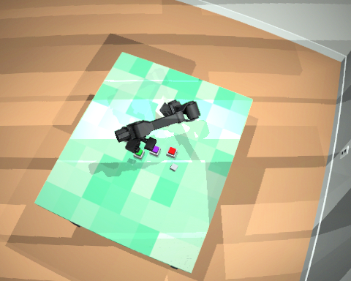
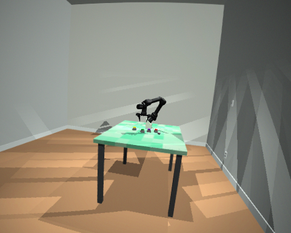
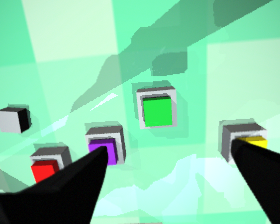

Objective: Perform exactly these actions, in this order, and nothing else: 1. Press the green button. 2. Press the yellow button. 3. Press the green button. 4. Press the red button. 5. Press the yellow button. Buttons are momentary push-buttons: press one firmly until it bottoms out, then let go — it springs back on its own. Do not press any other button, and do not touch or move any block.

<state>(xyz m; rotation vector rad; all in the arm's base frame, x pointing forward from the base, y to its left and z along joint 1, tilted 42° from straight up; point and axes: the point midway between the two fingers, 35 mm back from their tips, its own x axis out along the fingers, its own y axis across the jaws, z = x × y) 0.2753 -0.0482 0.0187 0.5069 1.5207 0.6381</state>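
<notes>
Right now the green button is 10 cm below my gripper tip. The rest, counted from my gripper tip: red button 16 cm to the left, 10 cm below, 10 cm behind; purple button 10 cm below, 7 cm to the left, 6 cm behind; yellow button 12 cm to the right, 10 cm below, 6 cm behind.
</notes>
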